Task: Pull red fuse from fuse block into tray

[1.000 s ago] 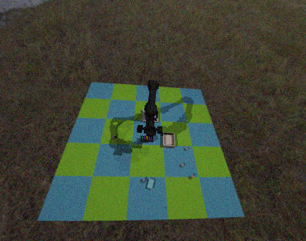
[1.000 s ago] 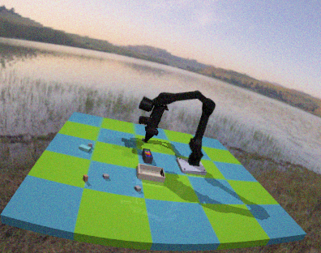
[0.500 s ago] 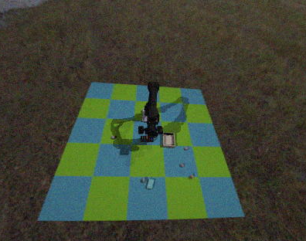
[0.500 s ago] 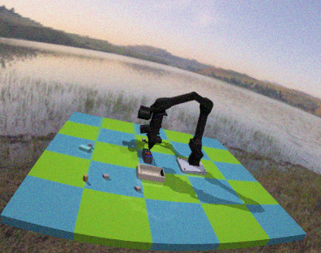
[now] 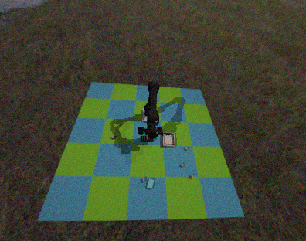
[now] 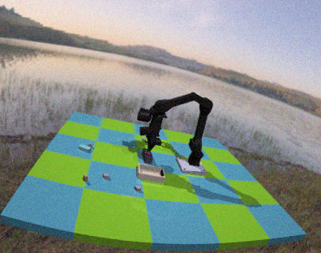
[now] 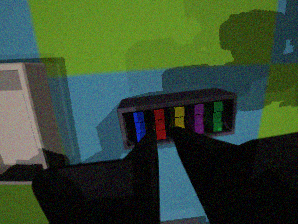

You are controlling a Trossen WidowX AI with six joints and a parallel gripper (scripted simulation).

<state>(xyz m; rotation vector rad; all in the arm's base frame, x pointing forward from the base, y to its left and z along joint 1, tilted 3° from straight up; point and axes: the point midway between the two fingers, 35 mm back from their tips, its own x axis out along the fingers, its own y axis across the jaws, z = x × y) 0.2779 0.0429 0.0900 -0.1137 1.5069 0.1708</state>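
My gripper tip is 4 cm above the red fuse. Round my gripper tip: tray (2 cm behind, 17 cm to the left, 6 cm below); then light blue block (35 cm ahead, 6 cm to the left, 6 cm below).
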